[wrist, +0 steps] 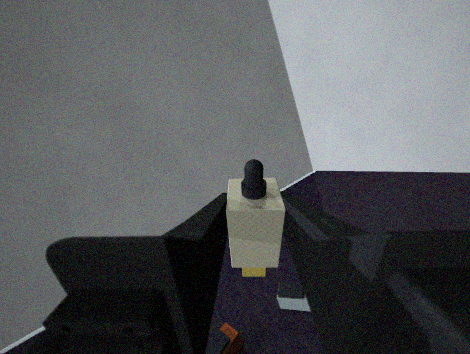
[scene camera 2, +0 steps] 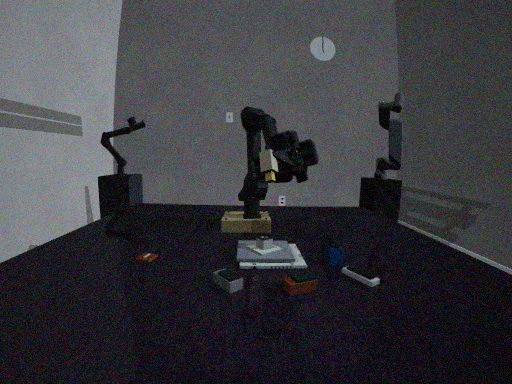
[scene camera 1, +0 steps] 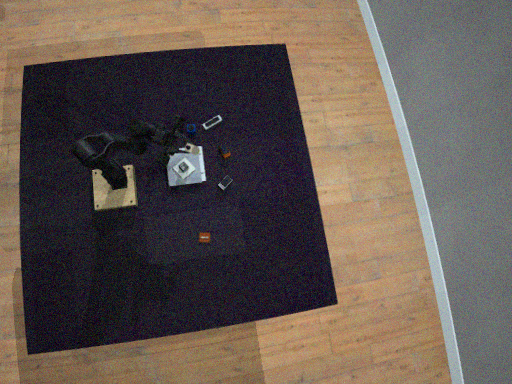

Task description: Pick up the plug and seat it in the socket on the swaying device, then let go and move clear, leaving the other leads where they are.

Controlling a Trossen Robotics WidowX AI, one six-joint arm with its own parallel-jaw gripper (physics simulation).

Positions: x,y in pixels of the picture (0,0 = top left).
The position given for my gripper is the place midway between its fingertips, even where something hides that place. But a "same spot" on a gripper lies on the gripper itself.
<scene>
my gripper: wrist; scene camera 2; scene camera 1 191,148
same spot on my gripper: (wrist: 125,287) = (scene camera 2: 291,149)
</scene>
